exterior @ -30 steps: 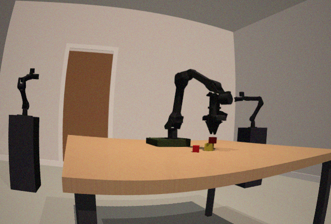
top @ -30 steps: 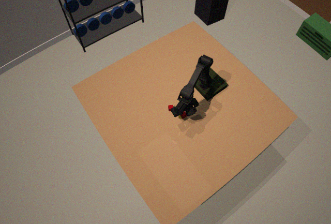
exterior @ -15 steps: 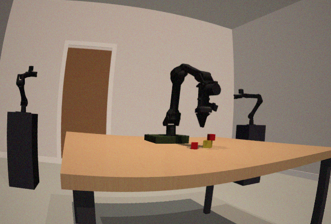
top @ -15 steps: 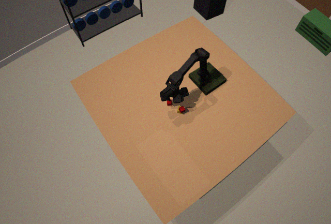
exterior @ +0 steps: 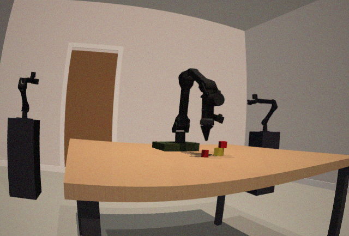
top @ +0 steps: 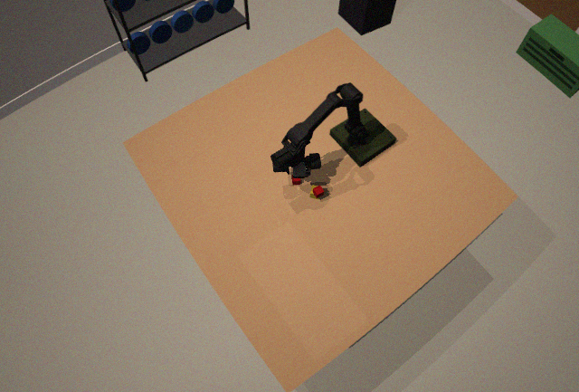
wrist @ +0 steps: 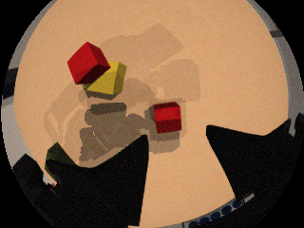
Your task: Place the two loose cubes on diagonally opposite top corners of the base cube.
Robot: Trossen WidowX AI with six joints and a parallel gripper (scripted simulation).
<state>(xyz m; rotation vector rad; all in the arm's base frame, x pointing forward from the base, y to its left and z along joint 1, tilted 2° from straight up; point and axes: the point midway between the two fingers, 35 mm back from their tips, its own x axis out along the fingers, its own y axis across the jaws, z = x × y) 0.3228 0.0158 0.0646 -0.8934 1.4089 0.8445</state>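
The yellow base cube is 4 cm behind my gripper tip, 9 cm to the left of it and 6 cm below it.
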